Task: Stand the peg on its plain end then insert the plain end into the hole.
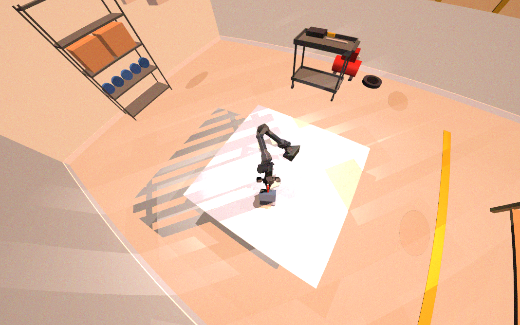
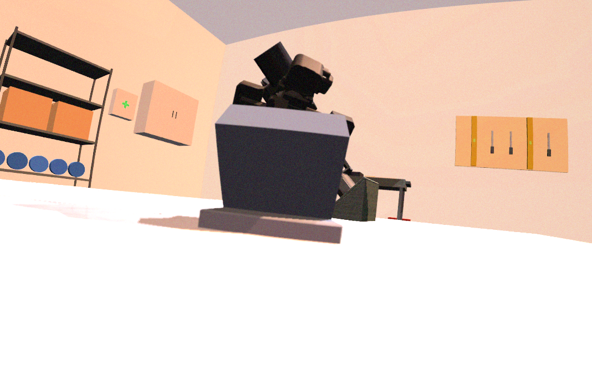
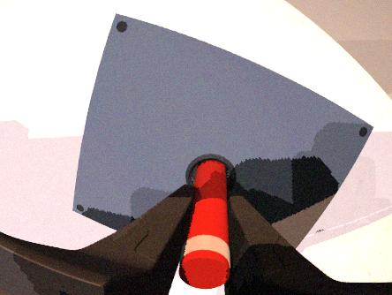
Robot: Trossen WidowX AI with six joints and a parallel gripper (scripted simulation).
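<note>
The grey sloped panel lies 3 cm below my gripper tip, 3 cm ahead of it and 1 cm to the left of it. Round my gripper tip: red peg: 1 cm to the right, 1 cm behind, 1 cm above.
</note>
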